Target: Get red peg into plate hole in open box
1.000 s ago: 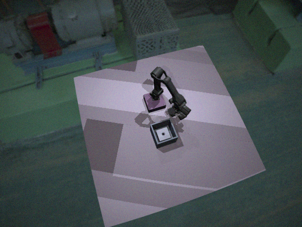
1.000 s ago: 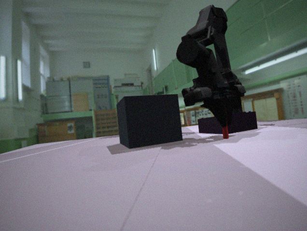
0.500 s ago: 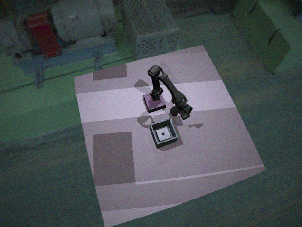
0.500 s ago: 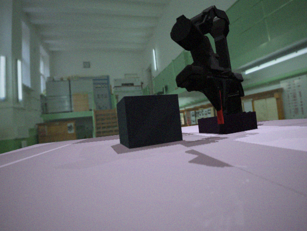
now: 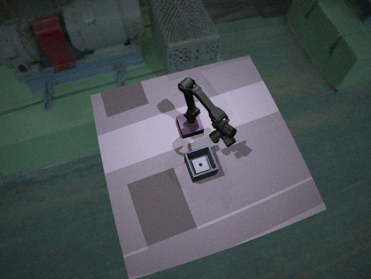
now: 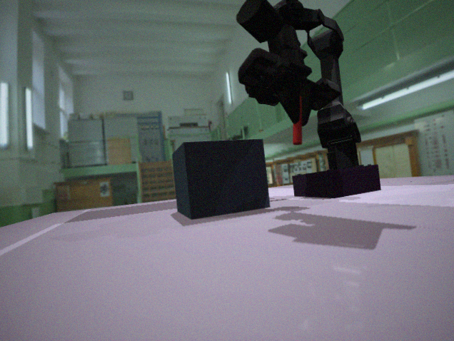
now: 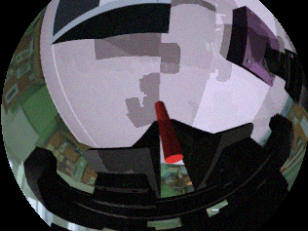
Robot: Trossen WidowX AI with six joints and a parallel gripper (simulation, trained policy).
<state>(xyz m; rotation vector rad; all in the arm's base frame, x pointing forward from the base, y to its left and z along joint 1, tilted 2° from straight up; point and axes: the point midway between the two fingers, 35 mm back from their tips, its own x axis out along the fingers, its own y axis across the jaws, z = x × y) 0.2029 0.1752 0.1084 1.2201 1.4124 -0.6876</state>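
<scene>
Now: gripper tip 12 cm short of the plate, 18 cm to the left of it and 9 cm above it. Also, from my gripper tip: red peg (1 cm to the right, 1 cm above).
</scene>
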